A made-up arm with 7 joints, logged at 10 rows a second.
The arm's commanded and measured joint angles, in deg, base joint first. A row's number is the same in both.
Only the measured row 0 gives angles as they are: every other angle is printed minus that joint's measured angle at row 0.
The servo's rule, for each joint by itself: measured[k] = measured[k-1] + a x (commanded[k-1-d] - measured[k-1]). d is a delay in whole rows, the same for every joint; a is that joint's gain. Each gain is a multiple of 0.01, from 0.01 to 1. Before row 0 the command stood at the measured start. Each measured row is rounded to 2 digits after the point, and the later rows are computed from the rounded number. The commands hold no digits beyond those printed.
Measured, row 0:
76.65, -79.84, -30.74, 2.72, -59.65, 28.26, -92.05
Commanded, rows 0 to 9:
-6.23, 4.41, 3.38, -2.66, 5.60, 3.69, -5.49
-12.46, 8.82, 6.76, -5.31, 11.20, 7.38, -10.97
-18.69, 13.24, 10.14, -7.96, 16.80, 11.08, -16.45
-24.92, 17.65, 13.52, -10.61, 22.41, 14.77, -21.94
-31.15, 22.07, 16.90, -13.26, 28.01, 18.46, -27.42
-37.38, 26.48, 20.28, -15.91, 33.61, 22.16, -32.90
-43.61, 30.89, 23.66, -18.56, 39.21, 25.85, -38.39
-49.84, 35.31, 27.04, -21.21, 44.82, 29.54, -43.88
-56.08, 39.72, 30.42, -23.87, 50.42, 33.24, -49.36
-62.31, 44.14, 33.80, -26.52, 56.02, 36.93, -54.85
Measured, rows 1 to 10:
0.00, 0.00, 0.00, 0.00, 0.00, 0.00, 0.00
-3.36, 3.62, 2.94, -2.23, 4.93, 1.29, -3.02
-8.27, 7.88, 6.26, -4.82, 10.45, 3.42, -7.39
-13.90, 12.28, 9.64, -7.46, 16.04, 6.10, -12.37
-19.85, 16.68, 13.02, -10.11, 21.65, 9.13, -17.63
-25.95, 21.10, 16.40, -12.76, 27.25, 12.40, -23.01
-32.12, 25.51, 19.78, -15.41, 32.85, 15.82, -28.45
-38.32, 29.92, 23.16, -18.06, 38.45, 19.33, -33.92
-44.54, 34.34, 26.54, -20.71, 44.06, 22.90, -39.40
-50.77, 38.75, 29.92, -23.36, 49.66, 26.52, -44.88
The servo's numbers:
d 1
a 0.54 0.82 0.87 0.84 0.88 0.35 0.55

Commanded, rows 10 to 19:
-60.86, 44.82, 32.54, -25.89, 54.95, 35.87, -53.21
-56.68, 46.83, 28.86, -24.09, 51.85, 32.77, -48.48
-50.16, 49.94, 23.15, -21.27, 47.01, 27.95, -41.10
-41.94, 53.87, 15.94, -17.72, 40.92, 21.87, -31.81
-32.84, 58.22, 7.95, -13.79, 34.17, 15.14, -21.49
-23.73, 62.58, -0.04, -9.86, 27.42, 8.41, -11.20
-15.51, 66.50, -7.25, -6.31, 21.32, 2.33, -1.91
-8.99, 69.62, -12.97, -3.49, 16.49, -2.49, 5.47
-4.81, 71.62, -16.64, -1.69, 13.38, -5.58, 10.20
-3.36, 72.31, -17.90, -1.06, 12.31, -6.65, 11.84
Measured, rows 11 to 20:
-57.00, 43.17, 33.30, -26.01, 55.26, 30.16, -50.36
-59.08, 44.52, 32.64, -25.91, 54.99, 32.16, -51.93
-57.78, 46.41, 29.35, -24.38, 52.23, 32.37, -50.03
-53.67, 49.30, 23.96, -21.77, 47.64, 30.82, -45.12
-47.34, 53.05, 16.98, -18.37, 41.73, 27.69, -37.80
-39.51, 57.29, 9.12, -14.52, 35.08, 23.30, -28.83
-30.99, 61.63, 1.15, -10.61, 28.34, 18.09, -19.13
-22.63, 65.62, -6.16, -7.00, 22.16, 12.57, -9.66
-15.26, 68.90, -12.08, -4.05, 17.17, 7.30, -1.34
-9.62, 71.13, -16.05, -2.07, 13.83, 2.79, 5.01

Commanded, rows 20 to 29:
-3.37, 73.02, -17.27, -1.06, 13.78, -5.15, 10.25
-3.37, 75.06, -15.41, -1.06, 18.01, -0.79, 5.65
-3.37, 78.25, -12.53, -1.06, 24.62, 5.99, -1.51
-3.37, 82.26, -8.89, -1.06, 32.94, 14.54, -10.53
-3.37, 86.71, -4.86, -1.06, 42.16, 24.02, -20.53
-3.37, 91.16, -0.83, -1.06, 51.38, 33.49, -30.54
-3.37, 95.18, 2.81, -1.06, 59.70, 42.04, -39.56
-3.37, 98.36, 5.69, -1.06, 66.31, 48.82, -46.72
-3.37, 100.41, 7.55, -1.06, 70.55, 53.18, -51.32
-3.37, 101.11, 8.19, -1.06, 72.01, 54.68, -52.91
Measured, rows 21 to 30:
-6.24, 72.10, -17.66, -1.22, 12.49, -0.51, 8.77
-4.69, 72.85, -17.32, -1.09, 13.63, -2.13, 9.58
-3.98, 74.66, -15.66, -1.06, 17.48, -1.66, 7.42
-3.65, 77.60, -12.94, -1.06, 23.76, 1.02, 2.51
-3.50, 81.42, -9.42, -1.06, 31.84, 5.75, -4.66
-3.43, 85.76, -5.45, -1.06, 40.92, 12.14, -13.39
-3.40, 90.19, -1.43, -1.06, 50.12, 19.61, -22.82
-3.38, 94.28, 2.26, -1.06, 58.55, 27.46, -32.03
-3.37, 97.63, 5.24, -1.06, 65.38, 34.94, -40.11
-3.37, 99.91, 7.25, -1.06, 69.93, 41.32, -46.28

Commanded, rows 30 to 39:
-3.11, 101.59, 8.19, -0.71, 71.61, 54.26, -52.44
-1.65, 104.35, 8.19, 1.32, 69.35, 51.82, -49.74
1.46, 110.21, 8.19, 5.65, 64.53, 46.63, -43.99
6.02, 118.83, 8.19, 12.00, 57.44, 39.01, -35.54
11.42, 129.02, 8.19, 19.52, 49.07, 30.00, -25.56
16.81, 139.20, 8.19, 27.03, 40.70, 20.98, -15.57
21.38, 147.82, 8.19, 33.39, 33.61, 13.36, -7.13
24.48, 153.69, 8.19, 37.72, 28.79, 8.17, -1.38
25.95, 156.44, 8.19, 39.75, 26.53, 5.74, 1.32
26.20, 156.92, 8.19, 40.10, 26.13, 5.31, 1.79
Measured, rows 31 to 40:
-3.37, 100.89, 8.07, -1.06, 71.76, 46.00, -49.93
-3.23, 101.46, 8.17, -0.77, 71.63, 48.89, -51.31
-2.38, 103.83, 8.19, 0.99, 69.62, 49.92, -50.45
-0.31, 109.06, 8.19, 4.90, 65.14, 48.77, -46.90
3.11, 117.07, 8.19, 10.86, 58.36, 45.35, -40.65
7.60, 126.87, 8.19, 18.13, 50.18, 39.98, -32.35
12.57, 136.98, 8.19, 25.61, 41.84, 33.33, -23.12
17.33, 145.87, 8.19, 32.15, 34.60, 26.34, -14.33
21.19, 152.28, 8.19, 36.83, 29.49, 19.98, -7.21
23.76, 155.69, 8.19, 39.28, 26.89, 15.00, -2.52

